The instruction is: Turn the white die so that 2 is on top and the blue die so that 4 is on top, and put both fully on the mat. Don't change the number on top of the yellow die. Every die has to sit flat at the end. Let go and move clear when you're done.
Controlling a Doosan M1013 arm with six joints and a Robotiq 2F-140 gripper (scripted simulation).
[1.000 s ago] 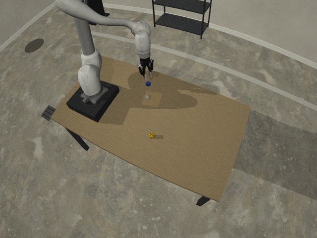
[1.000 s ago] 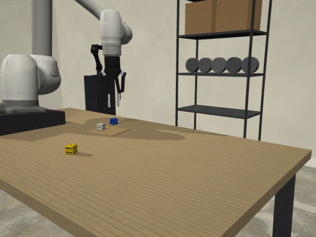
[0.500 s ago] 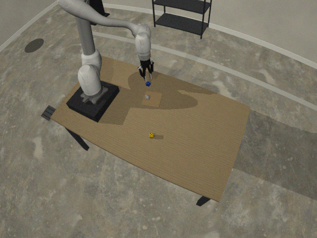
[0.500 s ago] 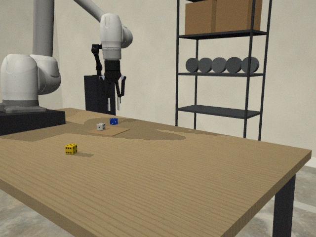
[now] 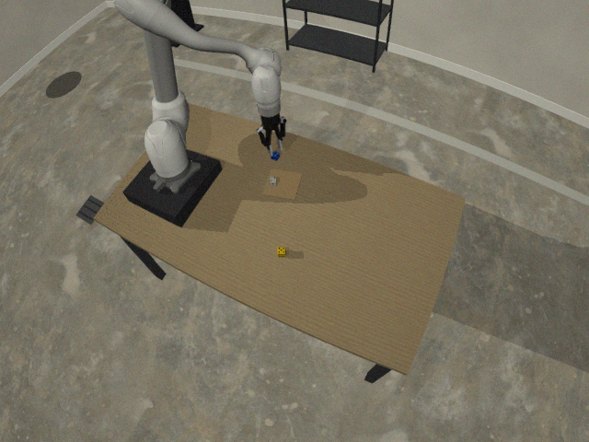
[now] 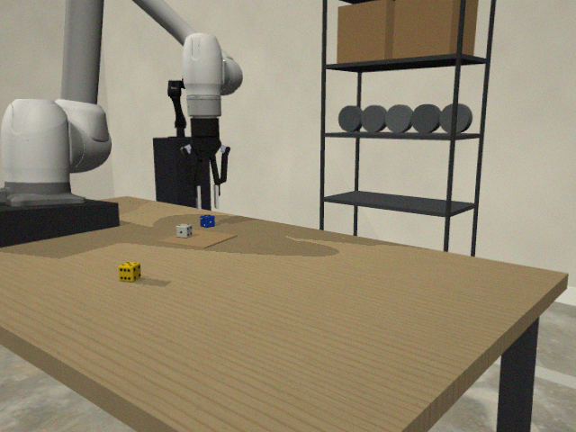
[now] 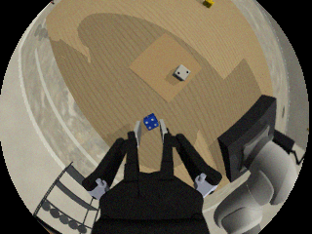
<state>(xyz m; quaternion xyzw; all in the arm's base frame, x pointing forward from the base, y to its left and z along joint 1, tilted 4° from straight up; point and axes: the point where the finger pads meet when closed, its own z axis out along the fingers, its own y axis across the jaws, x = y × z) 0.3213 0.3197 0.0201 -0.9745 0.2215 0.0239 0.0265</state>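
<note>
Right now my hand is 7 cm above the blue die. From my hand the other things lie so: white die: 13 cm to the right, 7 cm ahead, 6 cm below; mat: 11 cm to the right, 10 cm ahead, 8 cm below; yellow die: 38 cm to the right, 27 cm ahead, 7 cm below.
</note>
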